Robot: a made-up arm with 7 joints. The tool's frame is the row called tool. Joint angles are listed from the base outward.
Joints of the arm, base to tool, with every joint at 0 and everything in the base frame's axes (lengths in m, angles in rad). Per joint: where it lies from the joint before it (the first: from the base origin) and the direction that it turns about. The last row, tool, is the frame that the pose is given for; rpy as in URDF.
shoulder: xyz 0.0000 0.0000 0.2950 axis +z
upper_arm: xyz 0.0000 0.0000 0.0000 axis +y
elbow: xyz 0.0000 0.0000 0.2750 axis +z
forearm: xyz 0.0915 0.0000 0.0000 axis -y
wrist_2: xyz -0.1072 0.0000 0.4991 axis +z
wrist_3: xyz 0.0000 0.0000 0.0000 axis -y
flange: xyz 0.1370 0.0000 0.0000 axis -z
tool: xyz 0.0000 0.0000 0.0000 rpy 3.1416 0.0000 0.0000
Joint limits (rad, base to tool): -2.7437..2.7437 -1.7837..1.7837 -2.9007..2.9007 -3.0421..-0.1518 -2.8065..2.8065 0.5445..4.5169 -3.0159..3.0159
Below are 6 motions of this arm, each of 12 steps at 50 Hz.
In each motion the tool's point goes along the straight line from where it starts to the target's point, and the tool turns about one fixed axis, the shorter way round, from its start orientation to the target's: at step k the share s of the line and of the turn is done. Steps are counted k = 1, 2, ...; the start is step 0. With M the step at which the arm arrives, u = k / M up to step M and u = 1 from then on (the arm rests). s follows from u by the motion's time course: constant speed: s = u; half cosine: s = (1 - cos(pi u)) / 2; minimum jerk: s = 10 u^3 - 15 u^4 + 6 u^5.
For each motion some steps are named. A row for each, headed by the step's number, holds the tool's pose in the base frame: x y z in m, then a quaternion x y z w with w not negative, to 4 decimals.
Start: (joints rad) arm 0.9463 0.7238 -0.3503 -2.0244 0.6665 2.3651 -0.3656
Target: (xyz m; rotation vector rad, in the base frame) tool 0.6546 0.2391 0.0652 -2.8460 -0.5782 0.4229
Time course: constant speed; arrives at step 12
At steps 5, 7, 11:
5: 0.6194 0.2819 0.0292 -0.9638 -0.2117 0.1438 0.0754
7: 0.6295 0.2697 0.0395 -0.9641 -0.2073 0.1437 0.0833
11: 0.6496 0.2452 0.0601 -0.9645 -0.1982 0.1434 0.0993

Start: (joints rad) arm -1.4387 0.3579 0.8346 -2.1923 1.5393 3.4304 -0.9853
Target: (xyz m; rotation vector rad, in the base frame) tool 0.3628 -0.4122 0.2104 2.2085 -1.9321 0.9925
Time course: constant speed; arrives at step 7
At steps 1, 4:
1: 0.3627 -0.4144 0.2252 0.7216 -0.6065 0.3328 0.0257
4: 0.3627 -0.4133 0.2178 0.7172 -0.6151 0.3266 0.0238

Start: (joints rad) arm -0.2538 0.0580 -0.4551 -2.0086 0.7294 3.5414 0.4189
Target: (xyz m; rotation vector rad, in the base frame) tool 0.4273 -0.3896 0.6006 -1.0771 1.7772 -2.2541
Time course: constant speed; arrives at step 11
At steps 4, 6, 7, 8, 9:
4: 0.4101 -0.4252 0.5587 -0.3887 0.6233 -0.6781 0.0251
6: 0.4150 -0.4150 0.5707 -0.3782 0.6111 -0.6948 0.0288
7: 0.4175 -0.4099 0.5767 -0.3728 0.6049 -0.7029 0.0306
8: 0.4199 -0.4048 0.5826 -0.3675 0.5986 -0.7110 0.0324
9: 0.4224 -0.3998 0.5886 -0.3621 0.5922 -0.7190 0.0342

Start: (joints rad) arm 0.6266 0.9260 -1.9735 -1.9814 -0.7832 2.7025 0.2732
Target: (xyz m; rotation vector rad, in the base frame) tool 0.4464 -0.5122 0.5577 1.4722 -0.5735 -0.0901
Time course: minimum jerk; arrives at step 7
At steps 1, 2, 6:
1: 0.4463 -0.4924 0.5823 0.6516 -0.2153 -0.0439 0.7260
2: 0.4463 -0.4949 0.5792 0.6530 -0.2206 -0.0434 0.7233
6: 0.4464 -0.5117 0.5583 0.6614 -0.2567 -0.0406 0.7035

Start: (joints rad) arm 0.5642 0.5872 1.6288 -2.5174 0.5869 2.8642 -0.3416
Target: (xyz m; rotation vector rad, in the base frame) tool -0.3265 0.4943 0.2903 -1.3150 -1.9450 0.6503
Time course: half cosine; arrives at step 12
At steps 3, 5, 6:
3: -0.3045 0.5003 0.2519 -0.5346 -0.7379 0.2571 0.3219
5: -0.3103 0.4987 0.2620 -0.5273 -0.7410 0.2554 0.3281
6: -0.3136 0.4978 0.2678 -0.5231 -0.7427 0.2544 0.3317

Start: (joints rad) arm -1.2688 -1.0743 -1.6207 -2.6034 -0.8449 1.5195 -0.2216
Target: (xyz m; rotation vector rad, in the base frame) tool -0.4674 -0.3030 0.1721 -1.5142 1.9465 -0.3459
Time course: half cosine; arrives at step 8
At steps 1, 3, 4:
1: -0.4304 -0.3190 0.1645 -0.6012 0.7238 -0.0902 0.3266
3: -0.4408 -0.3145 0.1666 -0.5943 0.7287 -0.1019 0.3248
4: -0.4482 -0.3113 0.1681 -0.5893 0.7321 -0.1101 0.3235

